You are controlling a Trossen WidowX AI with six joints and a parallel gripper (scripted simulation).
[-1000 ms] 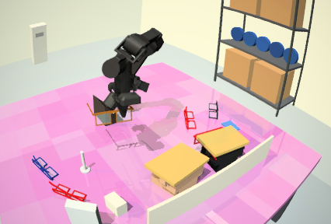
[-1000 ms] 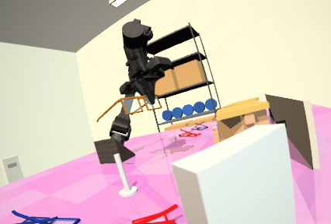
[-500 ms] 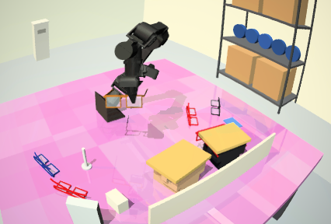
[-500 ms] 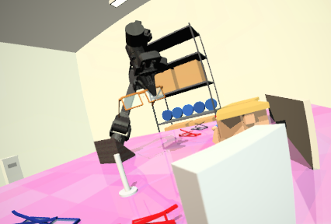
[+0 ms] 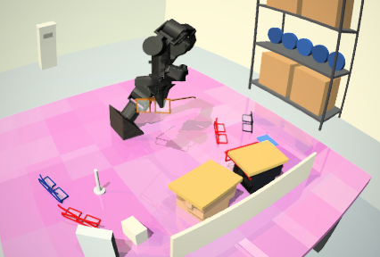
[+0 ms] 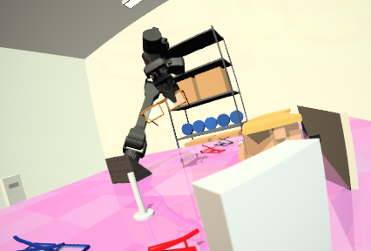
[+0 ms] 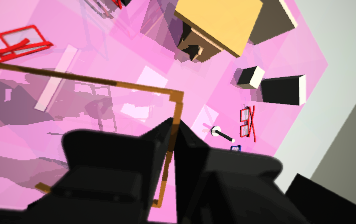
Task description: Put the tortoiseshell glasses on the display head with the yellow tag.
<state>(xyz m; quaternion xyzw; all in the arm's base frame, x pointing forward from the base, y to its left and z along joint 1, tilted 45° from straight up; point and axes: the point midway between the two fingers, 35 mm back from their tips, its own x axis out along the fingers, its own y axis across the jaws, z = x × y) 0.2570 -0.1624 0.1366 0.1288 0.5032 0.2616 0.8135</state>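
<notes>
Now: gripper tip 210 mm short of the tan head, 160 mm above it and 20 mm to the left of it. Round my gripper tip: white cube: 250 mm to the right, 220 mm ahead, 190 mm below; then dark head: 220 mm ahead, 200 mm to the left, 160 mm below; then white post: 250 mm to the right, 190 mm below.
</notes>
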